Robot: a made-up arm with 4 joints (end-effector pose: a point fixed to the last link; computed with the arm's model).
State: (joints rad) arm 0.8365 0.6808 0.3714 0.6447
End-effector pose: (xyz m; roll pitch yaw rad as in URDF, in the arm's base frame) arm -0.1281 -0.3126 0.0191 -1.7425 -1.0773 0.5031
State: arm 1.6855 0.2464 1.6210 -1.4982
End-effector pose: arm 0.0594 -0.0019 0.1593 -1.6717 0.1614 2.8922
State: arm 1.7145 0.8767 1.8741 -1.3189
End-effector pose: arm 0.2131 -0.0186 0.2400 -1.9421 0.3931 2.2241
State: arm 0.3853 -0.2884 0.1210 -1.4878
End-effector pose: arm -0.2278 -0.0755 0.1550 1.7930 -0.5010 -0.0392
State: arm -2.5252 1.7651 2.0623 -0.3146
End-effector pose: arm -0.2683 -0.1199 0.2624 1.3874 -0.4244 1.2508
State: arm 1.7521 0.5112 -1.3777 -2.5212
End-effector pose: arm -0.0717 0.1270 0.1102 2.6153 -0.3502 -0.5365
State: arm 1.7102 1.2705 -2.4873 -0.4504
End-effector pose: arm 0.1059 0.1720 0.0269 0.6564 0.8645 -1.1101
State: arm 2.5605 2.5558 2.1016 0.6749
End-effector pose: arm 0.0896 -0.1763 0.3601 1.9566 -0.3287 0.5279
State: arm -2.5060 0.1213 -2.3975 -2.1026
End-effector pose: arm 0.0878 0.0379 0.0032 2.5858 -1.3596 -0.4018
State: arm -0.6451 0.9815 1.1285 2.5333
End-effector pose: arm -0.3074 -0.0958 0.2943 3.0140 -0.1445 0.8621
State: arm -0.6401 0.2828 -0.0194 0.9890
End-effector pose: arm -0.1008 -0.3547 0.3704 -1.2759 0.6587 -0.0069
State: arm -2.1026 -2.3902 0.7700 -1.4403
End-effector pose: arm 0.0838 -0.6139 0.2114 1.0600 0.3691 -2.6069
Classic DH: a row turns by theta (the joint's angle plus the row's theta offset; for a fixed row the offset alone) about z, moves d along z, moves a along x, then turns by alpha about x. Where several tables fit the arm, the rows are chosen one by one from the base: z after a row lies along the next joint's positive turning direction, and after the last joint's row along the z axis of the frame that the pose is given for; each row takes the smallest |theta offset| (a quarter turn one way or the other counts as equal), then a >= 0, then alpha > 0; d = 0 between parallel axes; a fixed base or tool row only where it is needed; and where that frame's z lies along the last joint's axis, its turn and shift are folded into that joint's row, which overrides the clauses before.
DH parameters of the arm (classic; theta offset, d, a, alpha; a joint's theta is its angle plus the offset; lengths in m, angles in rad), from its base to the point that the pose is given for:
base (fixed): 0 0.1389 0 1.5708
joint 1: -1.5708 0.3354 0.1126 1.5708
joint 2: 0 0.0952 -0.2491 -1.5708
joint 3: 0 -0.1256 -0.0017 1.5708
joint 4: 1.5708 0.1234 0.0906 -1.5708
tool (fixed): 1.5708 -0.1924 0 0

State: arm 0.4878 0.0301 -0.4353 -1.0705
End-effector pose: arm -0.2588 -0.0801 0.0318 1.0439 -0.0527 -0.0127
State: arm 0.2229 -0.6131 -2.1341 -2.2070
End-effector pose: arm -0.0704 -0.2522 0.4817 -2.1027 0.9148 2.2183
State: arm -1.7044 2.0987 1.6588 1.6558
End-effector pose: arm -0.0942 -0.2052 0.3455 -1.5391 -0.1546 2.0845
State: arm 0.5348 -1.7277 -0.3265 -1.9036
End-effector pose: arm -0.2792 -0.6535 0.1808 -2.8513 -0.5537 0.3816
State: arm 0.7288 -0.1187 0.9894 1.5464
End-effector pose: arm -0.2241 -0.4268 0.0353 1.0622 -1.3960 -2.5360
